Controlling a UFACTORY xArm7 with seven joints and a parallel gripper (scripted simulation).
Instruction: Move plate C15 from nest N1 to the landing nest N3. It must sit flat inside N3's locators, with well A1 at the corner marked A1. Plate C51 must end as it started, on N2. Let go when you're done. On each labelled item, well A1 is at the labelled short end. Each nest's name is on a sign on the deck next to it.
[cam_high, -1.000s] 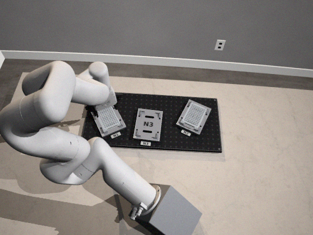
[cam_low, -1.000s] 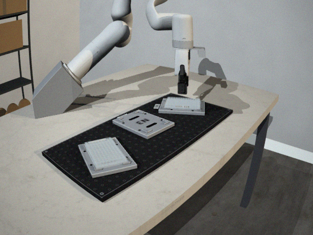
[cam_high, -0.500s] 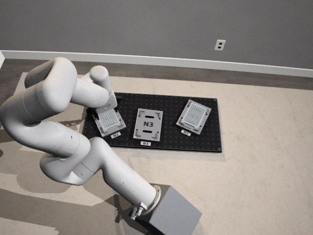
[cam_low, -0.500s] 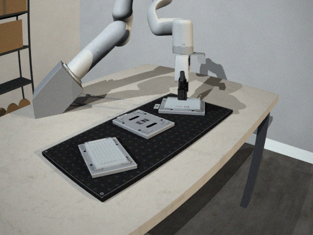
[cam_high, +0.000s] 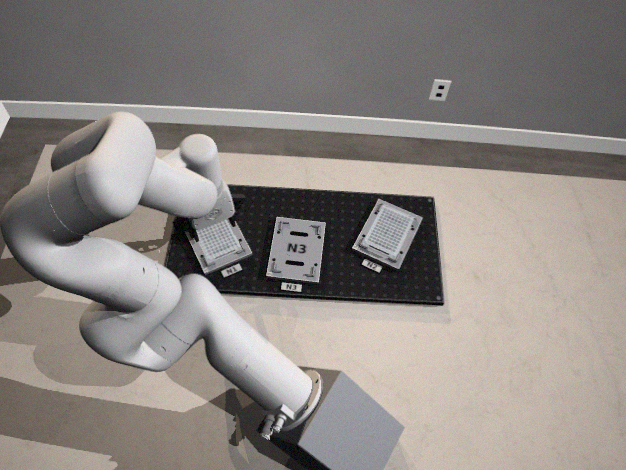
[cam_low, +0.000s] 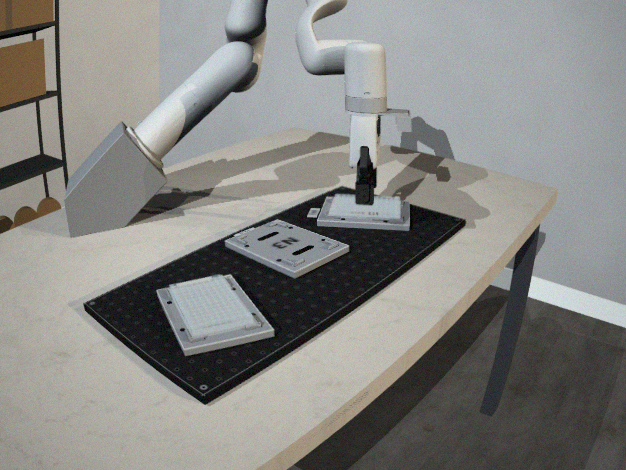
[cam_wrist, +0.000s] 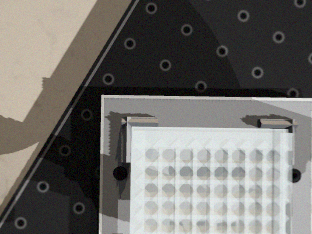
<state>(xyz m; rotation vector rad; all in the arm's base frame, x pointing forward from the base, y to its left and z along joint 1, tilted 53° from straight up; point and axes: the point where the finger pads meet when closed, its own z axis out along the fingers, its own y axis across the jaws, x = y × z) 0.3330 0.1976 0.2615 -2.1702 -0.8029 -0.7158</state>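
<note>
The nest N1 lies 4 cm below my hand. Also, from my hand: nest N2 (16 cm ahead, 38 cm to the right, 4 cm below); nest (4 cm ahead, 19 cm to the right, 4 cm below).
</note>
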